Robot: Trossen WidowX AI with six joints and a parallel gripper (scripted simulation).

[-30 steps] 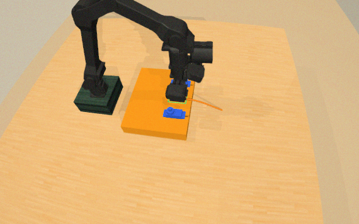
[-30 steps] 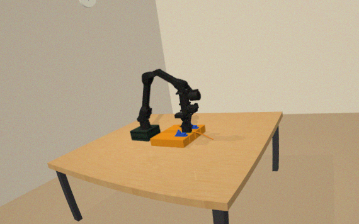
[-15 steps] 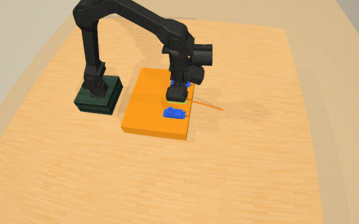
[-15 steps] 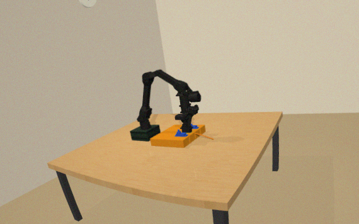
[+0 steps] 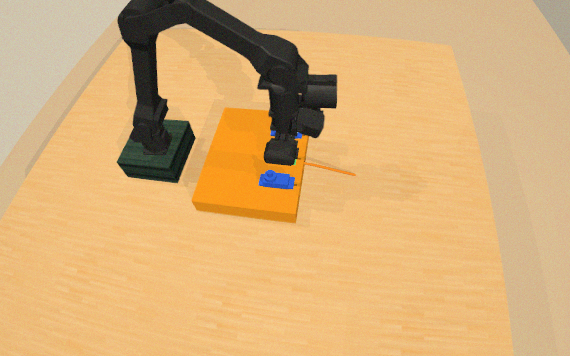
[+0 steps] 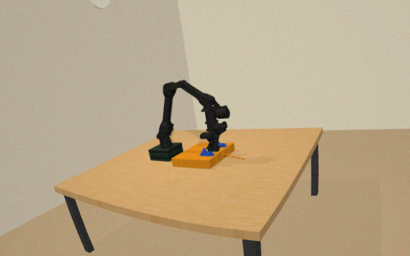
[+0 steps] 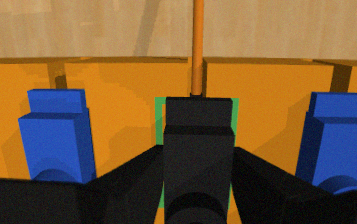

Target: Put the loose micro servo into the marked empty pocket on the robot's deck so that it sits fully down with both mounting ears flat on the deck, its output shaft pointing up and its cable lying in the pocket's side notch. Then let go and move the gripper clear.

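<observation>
Now: the orange deck 120 mm behind my gripper tip, 50 mm below it and 10 mm to the left of it.
</observation>
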